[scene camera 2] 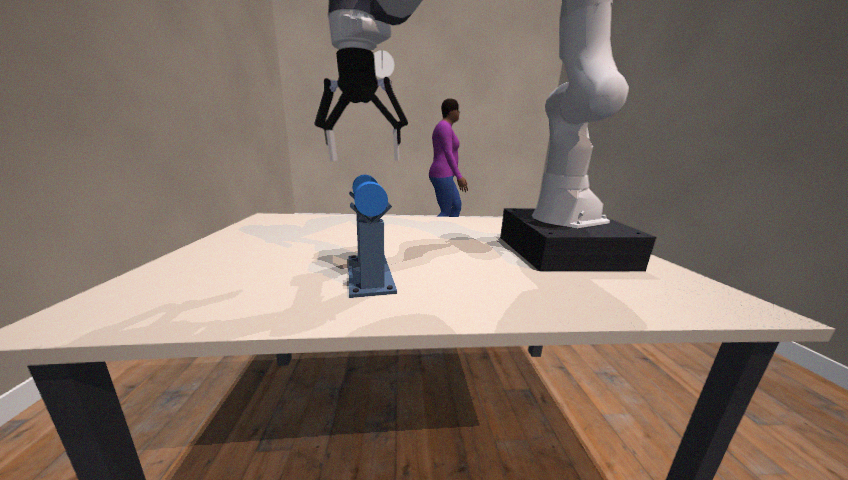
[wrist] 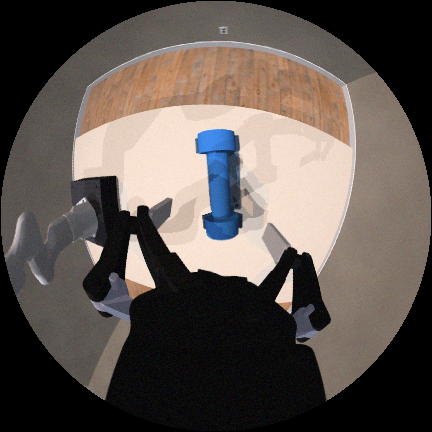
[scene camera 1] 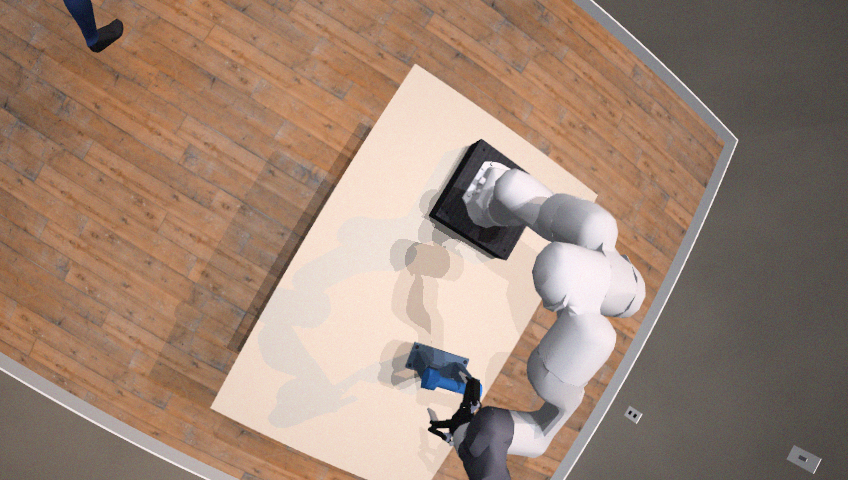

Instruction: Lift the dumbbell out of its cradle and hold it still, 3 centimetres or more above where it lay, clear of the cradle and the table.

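The blue dumbbell (scene camera 1: 450,383) (scene camera 2: 371,199) (wrist: 218,185) rests level across the top of the blue-grey cradle (scene camera 1: 443,357) (scene camera 2: 371,255), which stands upright on the table. In the wrist view the dumbbell runs up and down the picture and hides most of the cradle. My gripper (scene camera 1: 447,393) (scene camera 2: 364,159) (wrist: 218,218) is wide open and empty, pointing down. In the second scene view its fingertips are above the dumbbell, one to each side of it, with a gap below them. In the wrist view the fingers lie left and right of the dumbbell's near end.
The pale table (scene camera 1: 410,113) (scene camera 2: 148,279) carries the black base block (scene camera 1: 461,223) (scene camera 2: 595,252) (wrist: 111,200) of my arm, to the right of the cradle in the second scene view. A person (scene camera 2: 445,148) stands on the floor beyond the table.
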